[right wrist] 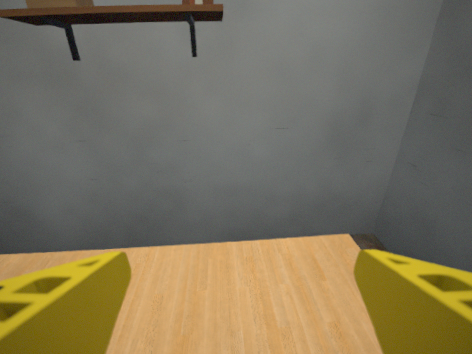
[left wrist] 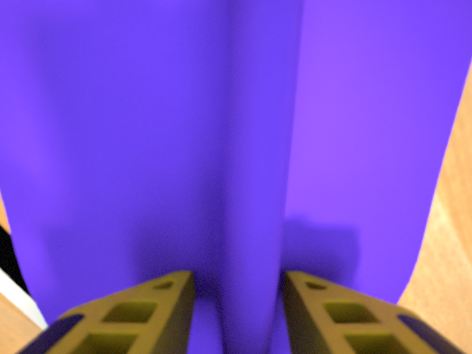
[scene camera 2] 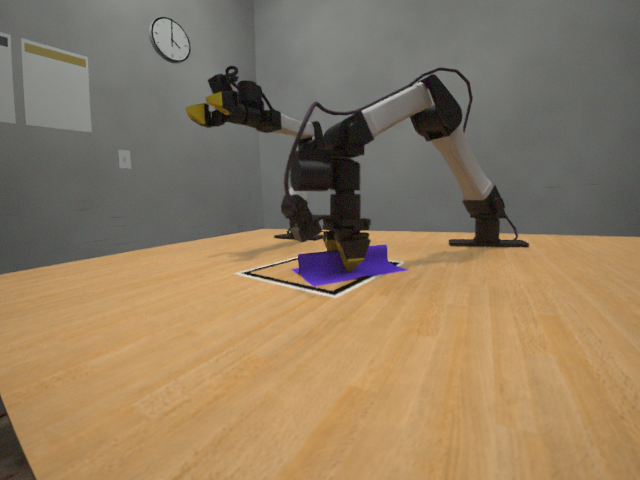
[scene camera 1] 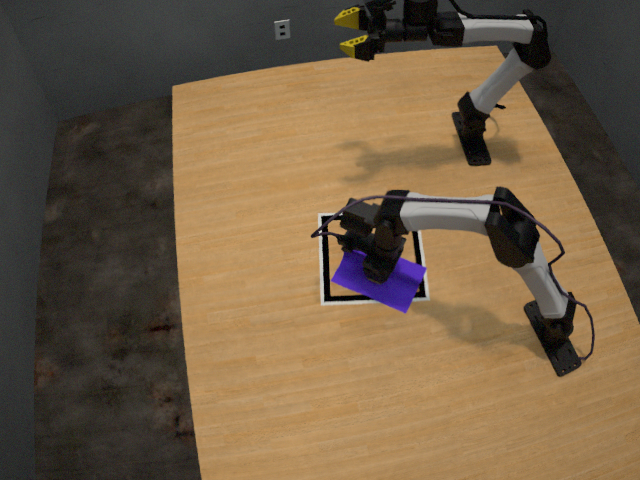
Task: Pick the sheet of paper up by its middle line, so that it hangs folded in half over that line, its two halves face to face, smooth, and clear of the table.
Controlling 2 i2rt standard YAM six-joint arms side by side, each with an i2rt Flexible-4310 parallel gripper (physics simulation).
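The purple sheet of paper lies on the table with its middle raised into an upright ridge and its outer parts spread to both sides. My left gripper points straight down at the middle of the sheet, low at the table, with its fingers drawn in on the two sides of the ridge, shut on the paper. In scene camera 1 its fingertips are hidden under the wrist. My right gripper is open and empty, held high, far from the sheet.
A black and white square outline is marked on the wooden table, partly under the sheet. The left arm reaches over it from the right in scene camera 1. A wall shelf shows in the right wrist view.
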